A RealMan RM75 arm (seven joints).
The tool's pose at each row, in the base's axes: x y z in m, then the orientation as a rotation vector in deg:
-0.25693 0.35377 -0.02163 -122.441 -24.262 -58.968
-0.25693 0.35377 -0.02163 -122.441 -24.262 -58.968
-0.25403 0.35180 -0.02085 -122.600 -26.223 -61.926
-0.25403 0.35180 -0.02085 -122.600 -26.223 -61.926
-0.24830 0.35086 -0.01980 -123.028 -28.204 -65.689
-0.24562 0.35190 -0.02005 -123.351 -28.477 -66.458
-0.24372 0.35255 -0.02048 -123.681 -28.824 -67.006
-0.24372 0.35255 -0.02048 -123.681 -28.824 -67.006
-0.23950 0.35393 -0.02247 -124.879 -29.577 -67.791
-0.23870 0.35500 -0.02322 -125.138 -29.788 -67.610
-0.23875 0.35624 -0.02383 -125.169 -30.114 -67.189
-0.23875 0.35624 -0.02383 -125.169 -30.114 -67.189
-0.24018 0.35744 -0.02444 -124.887 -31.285 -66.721
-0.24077 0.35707 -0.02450 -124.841 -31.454 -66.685
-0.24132 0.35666 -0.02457 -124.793 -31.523 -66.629
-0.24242 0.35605 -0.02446 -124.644 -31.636 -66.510
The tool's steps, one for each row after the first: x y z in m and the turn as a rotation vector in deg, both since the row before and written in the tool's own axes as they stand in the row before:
0.00000 0.00000 0.00000 0.000 0.000 0.000
0.00246 0.00261 -0.00018 -0.961 1.069 -2.597
0.00000 0.00000 0.00000 0.000 0.000 0.000
0.00423 0.00352 0.00212 -1.580 1.368 -2.974
0.00128 0.00092 0.00241 -0.548 0.201 -0.553
0.00068 0.00080 0.00176 -0.441 0.054 -0.515
0.00000 0.00000 0.00000 0.000 0.000 0.000
0.00062 0.00216 0.00432 -1.164 -0.331 -1.030
-0.00016 -0.00009 0.00152 -0.082 -0.275 -0.117
-0.00047 -0.00076 0.00105 0.232 -0.328 -0.066
0.00000 0.00000 0.00000 0.000 0.000 0.000
-0.00120 -0.00154 0.00019 0.664 -0.426 -0.587
-0.00039 -0.00006 -0.00058 0.085 -0.042 -0.097
-0.00038 -0.00001 -0.00057 0.077 -0.026 -0.019
-0.00054 -0.00025 -0.00111 0.195 -0.024 -0.010

